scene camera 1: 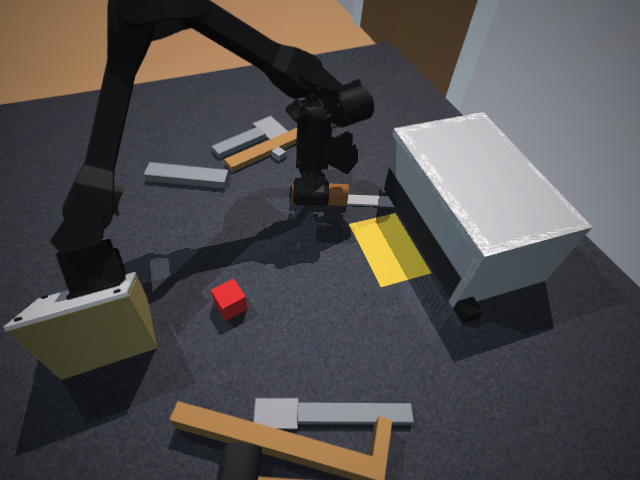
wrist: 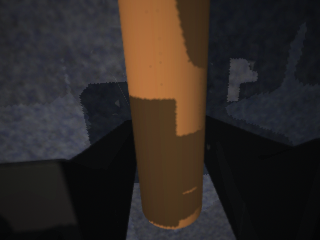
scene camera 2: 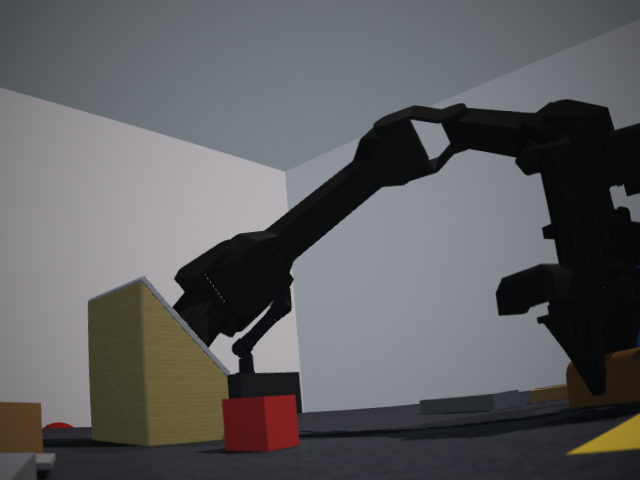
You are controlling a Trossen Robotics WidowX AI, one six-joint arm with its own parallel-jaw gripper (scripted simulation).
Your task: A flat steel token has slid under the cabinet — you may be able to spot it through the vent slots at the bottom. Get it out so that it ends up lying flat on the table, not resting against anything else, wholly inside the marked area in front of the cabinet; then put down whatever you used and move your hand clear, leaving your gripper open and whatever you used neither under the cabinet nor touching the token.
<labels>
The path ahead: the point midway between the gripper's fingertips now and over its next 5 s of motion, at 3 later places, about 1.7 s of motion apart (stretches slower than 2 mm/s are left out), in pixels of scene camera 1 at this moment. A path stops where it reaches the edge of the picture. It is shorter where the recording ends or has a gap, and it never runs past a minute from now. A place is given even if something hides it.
The gripper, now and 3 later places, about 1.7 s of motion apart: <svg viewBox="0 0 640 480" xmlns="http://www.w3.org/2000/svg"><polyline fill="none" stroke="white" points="309,196 314,207 314,222 300,225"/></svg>
</labels>
